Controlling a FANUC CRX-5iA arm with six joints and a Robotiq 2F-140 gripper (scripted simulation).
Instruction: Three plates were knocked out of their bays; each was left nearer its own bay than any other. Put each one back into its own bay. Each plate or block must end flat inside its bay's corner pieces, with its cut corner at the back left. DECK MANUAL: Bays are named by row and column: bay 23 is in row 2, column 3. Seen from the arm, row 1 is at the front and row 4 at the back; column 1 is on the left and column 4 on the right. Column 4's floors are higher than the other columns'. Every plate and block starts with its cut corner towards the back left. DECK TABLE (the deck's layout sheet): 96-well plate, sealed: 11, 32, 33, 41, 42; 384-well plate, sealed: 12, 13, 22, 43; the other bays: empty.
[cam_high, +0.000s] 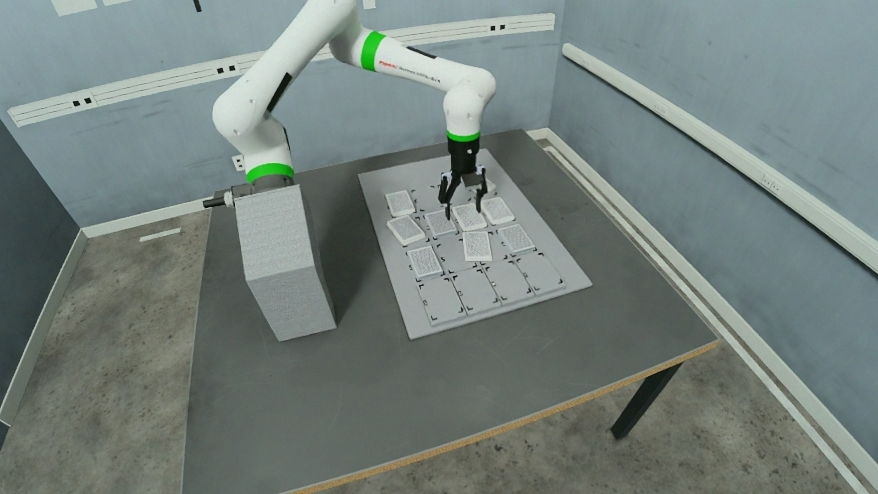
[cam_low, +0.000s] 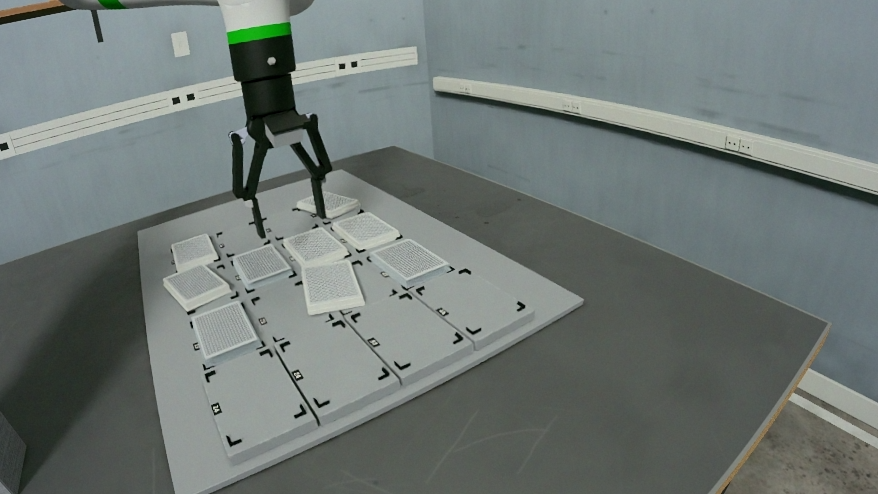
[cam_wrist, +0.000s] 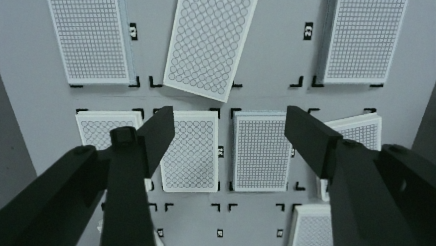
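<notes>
My hand is 160 mm past the 384-well plate, 110 mm above it and 80 mm to the left of it. Round my hand: bay label: 120 mm below, 110 mm ahead, 80 mm to the right; label 22: 120 mm below, 100 mm behind, 80 mm to the left.
</notes>
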